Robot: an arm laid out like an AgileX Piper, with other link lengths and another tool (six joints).
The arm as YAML. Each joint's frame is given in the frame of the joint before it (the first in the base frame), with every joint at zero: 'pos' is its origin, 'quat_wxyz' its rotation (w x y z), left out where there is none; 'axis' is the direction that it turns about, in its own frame. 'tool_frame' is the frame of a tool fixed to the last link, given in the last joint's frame.
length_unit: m
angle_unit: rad
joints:
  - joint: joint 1
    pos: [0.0, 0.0, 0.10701]
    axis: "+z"
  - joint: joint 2
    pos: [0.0, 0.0, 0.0]
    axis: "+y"
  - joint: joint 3
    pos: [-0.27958, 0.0, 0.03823]
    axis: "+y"
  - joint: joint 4
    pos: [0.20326, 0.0, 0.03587]
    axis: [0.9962, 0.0, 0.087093]
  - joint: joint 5
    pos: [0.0, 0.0, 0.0]
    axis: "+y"
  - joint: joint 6
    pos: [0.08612, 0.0, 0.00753]
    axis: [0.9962, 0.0, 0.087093]
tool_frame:
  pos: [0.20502, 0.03, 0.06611]
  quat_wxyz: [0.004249, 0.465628, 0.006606, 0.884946]
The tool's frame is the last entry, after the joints.
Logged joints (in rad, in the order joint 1, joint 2, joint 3, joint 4, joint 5, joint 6), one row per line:
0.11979 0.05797 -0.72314 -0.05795 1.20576 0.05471
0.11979 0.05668 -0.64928 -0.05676 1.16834 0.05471
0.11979 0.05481 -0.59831 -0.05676 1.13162 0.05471
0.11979 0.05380 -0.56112 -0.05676 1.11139 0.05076
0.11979 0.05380 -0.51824 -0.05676 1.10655 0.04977
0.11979 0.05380 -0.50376 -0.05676 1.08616 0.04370
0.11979 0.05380 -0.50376 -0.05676 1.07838 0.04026
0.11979 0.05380 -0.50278 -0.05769 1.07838 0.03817
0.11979 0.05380 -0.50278 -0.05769 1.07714 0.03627
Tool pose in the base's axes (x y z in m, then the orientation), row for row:
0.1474 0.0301 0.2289 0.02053 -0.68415 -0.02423 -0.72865
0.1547 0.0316 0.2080 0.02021 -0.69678 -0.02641 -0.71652
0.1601 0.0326 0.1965 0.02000 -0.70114 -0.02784 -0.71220
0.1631 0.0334 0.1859 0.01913 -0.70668 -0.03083 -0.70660
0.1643 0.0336 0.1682 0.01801 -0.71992 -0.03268 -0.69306
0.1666 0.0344 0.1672 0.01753 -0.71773 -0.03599 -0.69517
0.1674 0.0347 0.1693 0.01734 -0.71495 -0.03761 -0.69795
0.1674 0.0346 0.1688 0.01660 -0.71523 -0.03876 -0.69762
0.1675 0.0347 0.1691 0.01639 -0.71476 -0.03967 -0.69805
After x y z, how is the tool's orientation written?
As a quaternion, w x y z.
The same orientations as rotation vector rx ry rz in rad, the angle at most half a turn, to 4 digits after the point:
-2.1217 -0.0751 -2.2597
-2.1613 -0.0819 -2.2225
-2.1751 -0.0864 -2.2094
-2.1935 -0.0957 -2.1932
-2.2361 -0.1015 -2.1527
-2.2300 -0.1118 -2.1599
-2.2216 -0.1169 -2.1688
-2.2235 -0.1205 -2.1688
-2.2224 -0.1233 -2.1704

